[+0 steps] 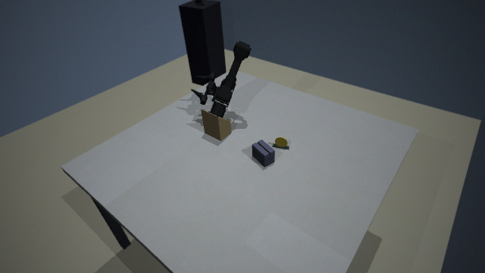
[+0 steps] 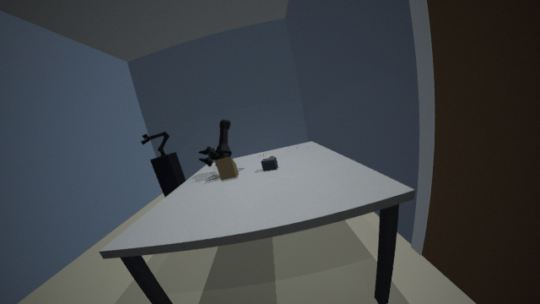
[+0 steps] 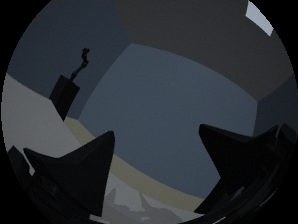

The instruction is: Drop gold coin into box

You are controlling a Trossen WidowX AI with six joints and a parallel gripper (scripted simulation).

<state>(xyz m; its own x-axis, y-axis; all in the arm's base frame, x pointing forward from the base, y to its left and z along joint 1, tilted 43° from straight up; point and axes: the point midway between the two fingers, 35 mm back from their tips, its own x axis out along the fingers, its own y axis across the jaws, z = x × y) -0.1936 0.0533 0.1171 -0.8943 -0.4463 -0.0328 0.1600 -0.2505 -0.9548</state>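
The gold coin is 57 cm ahead of my gripper tip, 17 cm below it and 5 cm to the right of it.
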